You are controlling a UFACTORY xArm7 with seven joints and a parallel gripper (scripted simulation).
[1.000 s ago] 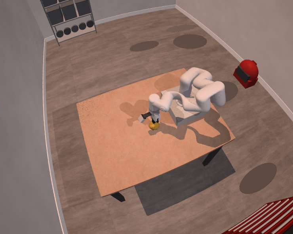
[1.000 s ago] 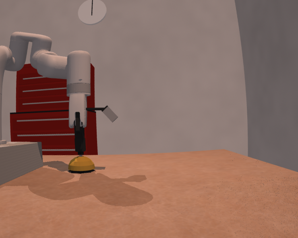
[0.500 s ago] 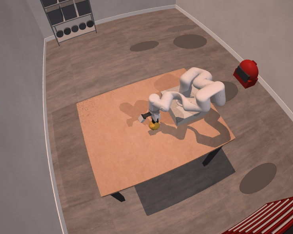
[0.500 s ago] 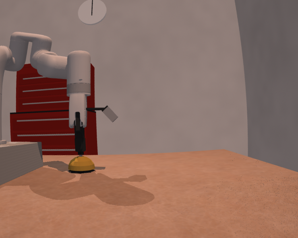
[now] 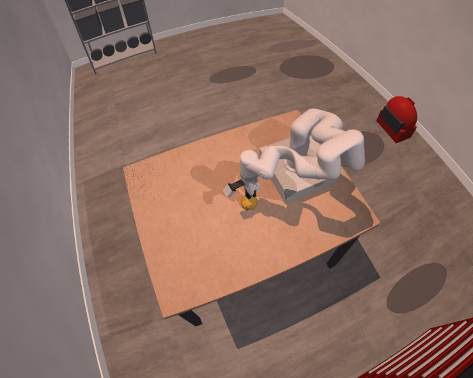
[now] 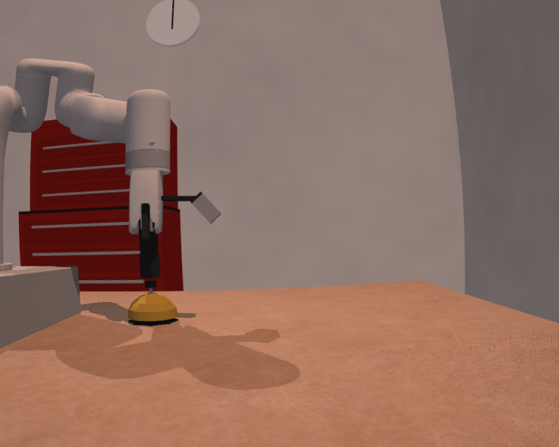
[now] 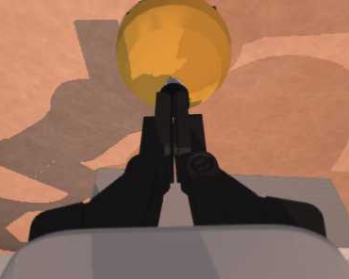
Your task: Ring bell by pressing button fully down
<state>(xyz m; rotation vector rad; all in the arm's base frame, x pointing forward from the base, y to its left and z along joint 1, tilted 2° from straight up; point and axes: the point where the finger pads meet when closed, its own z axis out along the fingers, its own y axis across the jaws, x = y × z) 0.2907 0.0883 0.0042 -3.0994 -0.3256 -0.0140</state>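
The small button lies 40 mm below my hand. Round my hand: yellow bell 50 mm below.
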